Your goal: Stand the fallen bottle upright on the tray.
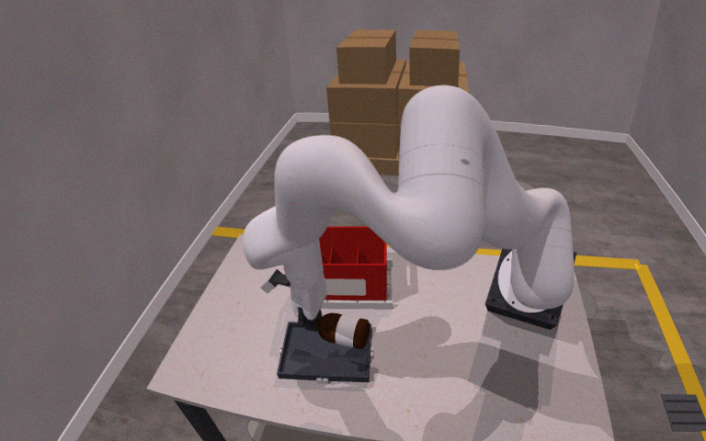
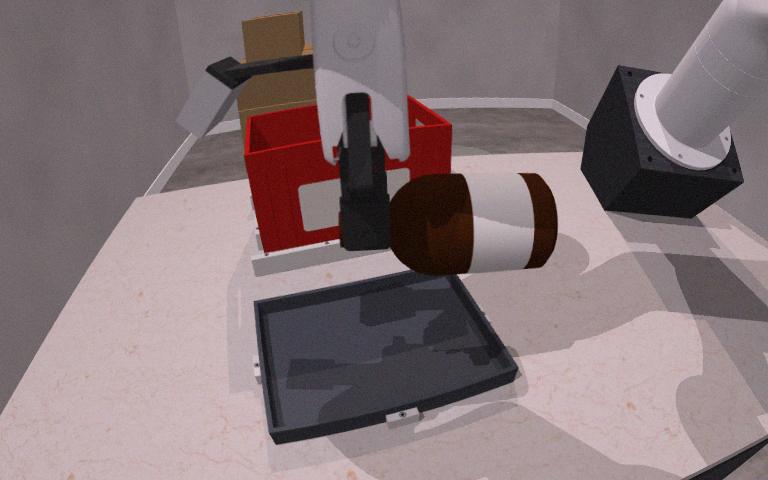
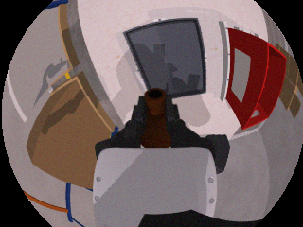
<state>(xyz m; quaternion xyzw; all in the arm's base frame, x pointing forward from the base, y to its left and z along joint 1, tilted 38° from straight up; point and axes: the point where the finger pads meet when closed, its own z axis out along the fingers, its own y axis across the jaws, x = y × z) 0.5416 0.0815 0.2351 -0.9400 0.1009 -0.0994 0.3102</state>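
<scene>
Right now my hand is 60 mm past the brown bottle, 10 mm to the right of it and 20 mm above it. From my hand the other things lie so: tray: 50 mm to the right, 190 mm below; then red crate: 330 mm to the right, 120 mm below.
</scene>
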